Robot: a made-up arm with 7 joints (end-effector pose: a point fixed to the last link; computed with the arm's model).
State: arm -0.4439 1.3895 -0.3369 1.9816 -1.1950 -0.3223 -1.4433
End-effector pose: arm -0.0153 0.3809 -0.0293 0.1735 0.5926 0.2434
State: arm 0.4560 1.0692 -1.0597 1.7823 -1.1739 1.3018 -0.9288
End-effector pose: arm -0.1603 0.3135 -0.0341 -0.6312 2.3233 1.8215
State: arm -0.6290 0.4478 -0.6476 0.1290 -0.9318 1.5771 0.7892
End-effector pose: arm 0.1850 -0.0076 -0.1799 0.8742 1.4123 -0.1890
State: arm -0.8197 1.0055 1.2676 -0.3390 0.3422 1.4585 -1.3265
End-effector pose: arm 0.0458 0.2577 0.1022 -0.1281 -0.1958 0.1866
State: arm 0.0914 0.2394 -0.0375 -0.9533 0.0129 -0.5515 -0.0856
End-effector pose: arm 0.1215 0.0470 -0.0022 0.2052 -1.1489 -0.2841
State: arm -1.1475 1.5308 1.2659 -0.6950 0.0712 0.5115 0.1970
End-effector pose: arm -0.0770 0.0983 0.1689 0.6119 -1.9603 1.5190
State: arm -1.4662 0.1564 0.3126 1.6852 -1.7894 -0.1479 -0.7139
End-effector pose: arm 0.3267 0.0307 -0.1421 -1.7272 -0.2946 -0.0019
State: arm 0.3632 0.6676 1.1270 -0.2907 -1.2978 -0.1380 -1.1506
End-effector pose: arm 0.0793 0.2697 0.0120 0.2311 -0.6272 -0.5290
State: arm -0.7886 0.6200 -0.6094 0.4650 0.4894 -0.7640 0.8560
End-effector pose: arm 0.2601 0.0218 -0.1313 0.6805 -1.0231 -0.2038
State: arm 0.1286 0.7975 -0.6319 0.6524 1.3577 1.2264 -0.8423
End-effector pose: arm 0.0484 0.2127 -0.2465 1.9911 2.2212 -0.0508
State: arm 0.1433 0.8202 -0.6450 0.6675 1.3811 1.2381 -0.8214
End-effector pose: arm 0.0433 0.2179 -0.2438 2.0812 2.2091 -0.0312
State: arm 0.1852 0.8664 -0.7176 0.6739 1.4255 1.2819 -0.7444
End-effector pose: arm 0.0285 0.2211 -0.2407 2.3321 2.0991 -0.0406
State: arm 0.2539 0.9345 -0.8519 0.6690 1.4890 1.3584 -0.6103
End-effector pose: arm 0.0025 0.2214 -0.2361 -2.5014 -1.6761 0.1165
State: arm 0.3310 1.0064 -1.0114 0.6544 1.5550 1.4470 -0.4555
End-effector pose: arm -0.0294 0.2191 -0.2282 -2.6439 -1.1999 0.2616
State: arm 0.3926 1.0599 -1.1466 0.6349 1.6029 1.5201 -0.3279
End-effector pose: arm -0.0570 0.2153 -0.2190 -2.7316 -0.8276 0.4150
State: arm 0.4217 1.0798 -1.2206 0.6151 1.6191 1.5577 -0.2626
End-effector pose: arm -0.0717 0.2107 -0.2141 -2.7767 -0.6585 0.5055
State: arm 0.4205 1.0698 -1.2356 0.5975 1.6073 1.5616 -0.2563
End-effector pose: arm -0.0736 0.2056 -0.2160 -2.7991 -0.6716 0.5222
